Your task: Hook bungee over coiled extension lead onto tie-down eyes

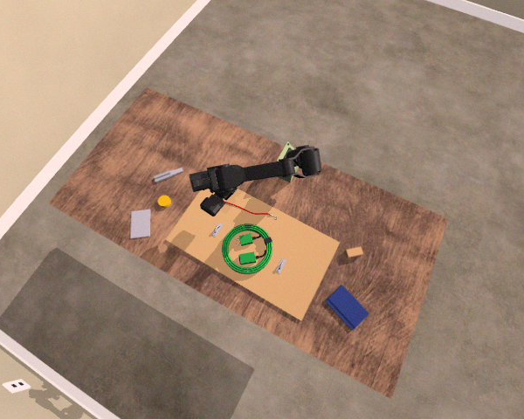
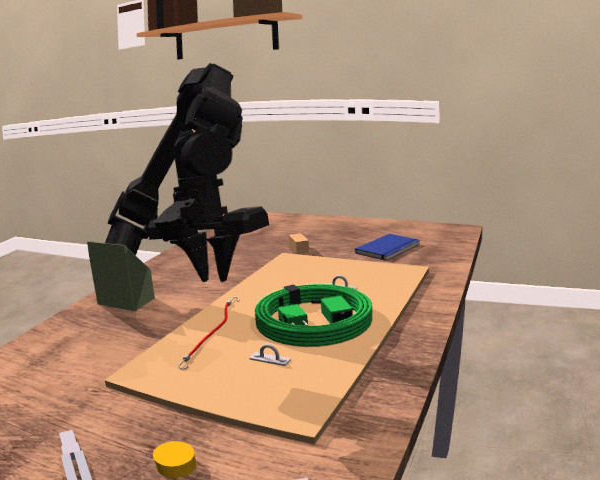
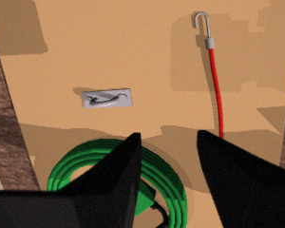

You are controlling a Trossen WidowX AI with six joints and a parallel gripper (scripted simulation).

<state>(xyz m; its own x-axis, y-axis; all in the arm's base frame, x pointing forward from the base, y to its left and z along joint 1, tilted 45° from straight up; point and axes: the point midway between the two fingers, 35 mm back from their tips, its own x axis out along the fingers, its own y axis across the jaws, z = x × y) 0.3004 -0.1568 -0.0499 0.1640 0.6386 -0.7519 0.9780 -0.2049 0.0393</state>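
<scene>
The extension lead is 100 mm ahead of my hand, 150 mm to the left of it and 140 mm below it. Also, from my hand: yellow disc 70 mm ahead, 270 mm to the right, 150 mm below; then grey tool 60 mm behind, 320 mm to the right, 160 mm below; then grey plate 200 mm ahead, 310 mm to the right, 160 mm below.
</scene>
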